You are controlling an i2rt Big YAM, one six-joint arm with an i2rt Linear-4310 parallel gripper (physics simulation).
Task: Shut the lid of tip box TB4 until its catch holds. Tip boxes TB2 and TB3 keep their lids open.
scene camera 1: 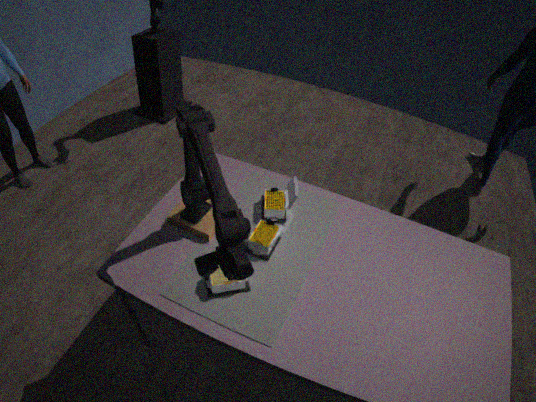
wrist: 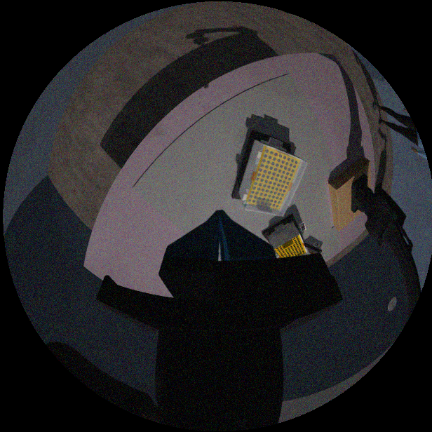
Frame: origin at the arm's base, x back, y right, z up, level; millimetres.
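Seen in the pictures: gripper, fingertip midpoint: [scene camera 1: 232, 278]; arm's base, origin of the base link: [scene camera 1: 195, 212].
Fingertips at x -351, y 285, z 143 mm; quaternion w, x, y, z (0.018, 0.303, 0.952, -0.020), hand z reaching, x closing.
Pixels of each thing's top centre, then the offset from my fingertips to it. "*": a spot on its surface instead. Level surfaces: height alone.
- nearest box, middle of its top: [scene camera 1: 225, 268] dx +82, dy -84, dz -104 mm
- middle box, middle of its top: [scene camera 1: 264, 230] dx +45, dy -315, dz -107 mm
- far box, middle of its top: [scene camera 1: 274, 197] dx +94, dy -501, dz -107 mm
- raised clear lid, surface spot: [scene camera 1: 293, 192] * dx +27, dy -534, dz -75 mm
- grey mat, its level: dz -181 mm
- pinkish table, its level: dz -185 mm
The tip box labels are not readable. The nearest box [scene camera 1: 227, 286] [wrist: 276, 179] has a pale yellow rack seen through what looks like a clear lid lying over it; whether its catch holds cannot be told. A middle box [scene camera 1: 264, 236] shows a brighter yellow rack; its lid is hard to make out. The far box [scene camera 1: 275, 201] has a bright yellow rack and a raised clear lid [scene camera 1: 293, 192]. Part of another box [wrist: 292, 246] shows beyond the gripper in the wrist view. My gripper [wrist: 219, 215] is shut and empty, above the nearest box in the scene view, where its fingertips are hidden.
The boxes stand on a grey mat [scene camera 1: 285, 295] [wrist: 185, 165] on the pinkish table [scene camera 1: 400, 280] [wrist: 120, 240]. The arm's base stands on a wooden board [scene camera 1: 199, 232] [wrist: 343, 212]. The arm hangs over the nearest box. People stand beyond the table.
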